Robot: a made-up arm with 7 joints.
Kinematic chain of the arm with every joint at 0, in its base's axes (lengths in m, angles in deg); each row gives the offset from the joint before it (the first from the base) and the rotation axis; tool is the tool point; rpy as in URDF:
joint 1: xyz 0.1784 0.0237 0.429 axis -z
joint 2: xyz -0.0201 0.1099 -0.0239 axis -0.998 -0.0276 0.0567
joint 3: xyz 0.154 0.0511 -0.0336 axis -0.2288 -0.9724 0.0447
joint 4: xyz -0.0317 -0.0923 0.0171 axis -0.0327 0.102 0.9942
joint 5: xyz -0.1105 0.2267 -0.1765 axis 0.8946 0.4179 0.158
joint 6: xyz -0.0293 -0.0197 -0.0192 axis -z
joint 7: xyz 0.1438 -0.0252 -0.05 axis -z
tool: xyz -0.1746 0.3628 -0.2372 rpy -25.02 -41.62 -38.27
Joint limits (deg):
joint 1: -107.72..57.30
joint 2: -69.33..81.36
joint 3: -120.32..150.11
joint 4: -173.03..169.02
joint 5: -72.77..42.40
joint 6: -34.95..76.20
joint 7: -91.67..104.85
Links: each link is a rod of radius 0.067 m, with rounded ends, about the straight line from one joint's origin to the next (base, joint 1, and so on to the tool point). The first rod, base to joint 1, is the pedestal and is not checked.
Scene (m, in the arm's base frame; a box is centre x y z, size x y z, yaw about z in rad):
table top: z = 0
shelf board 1: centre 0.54 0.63 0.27 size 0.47 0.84 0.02 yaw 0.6
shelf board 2: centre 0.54 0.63 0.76 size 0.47 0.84 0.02 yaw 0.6
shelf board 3: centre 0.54 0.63 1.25 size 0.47 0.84 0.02 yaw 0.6
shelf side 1: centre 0.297 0.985 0.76 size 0.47 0.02 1 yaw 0.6
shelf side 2: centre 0.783 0.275 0.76 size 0.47 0.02 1 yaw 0.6
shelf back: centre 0.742 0.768 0.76 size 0.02 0.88 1 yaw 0.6
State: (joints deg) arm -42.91 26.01 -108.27 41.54 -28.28 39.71 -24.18
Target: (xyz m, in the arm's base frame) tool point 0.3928 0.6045 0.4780
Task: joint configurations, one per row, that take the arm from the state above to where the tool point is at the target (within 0.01 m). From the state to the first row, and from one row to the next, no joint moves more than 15 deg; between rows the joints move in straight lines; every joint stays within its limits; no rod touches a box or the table.
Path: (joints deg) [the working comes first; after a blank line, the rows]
Joints at the target: 34.33 39.93 -120.32 39.30 -24.45 54.25 -7.52
Straight joint move there: clear.

1: -30.04 28.33 -110.28 41.17 -27.64 42.13 -21.40
2: -17.16 30.65 -112.29 40.79 -27.00 44.56 -18.63
3: -4.29 32.97 -114.29 40.42 -26.37 46.98 -15.85
4: 8.58 35.29 -116.30 40.05 -25.73 49.40 -13.07
5: 21.45 37.61 -118.31 39.67 -25.09 51.83 -10.29
6: 34.33 39.93 -120.32 39.30 -24.45 54.25 -7.52

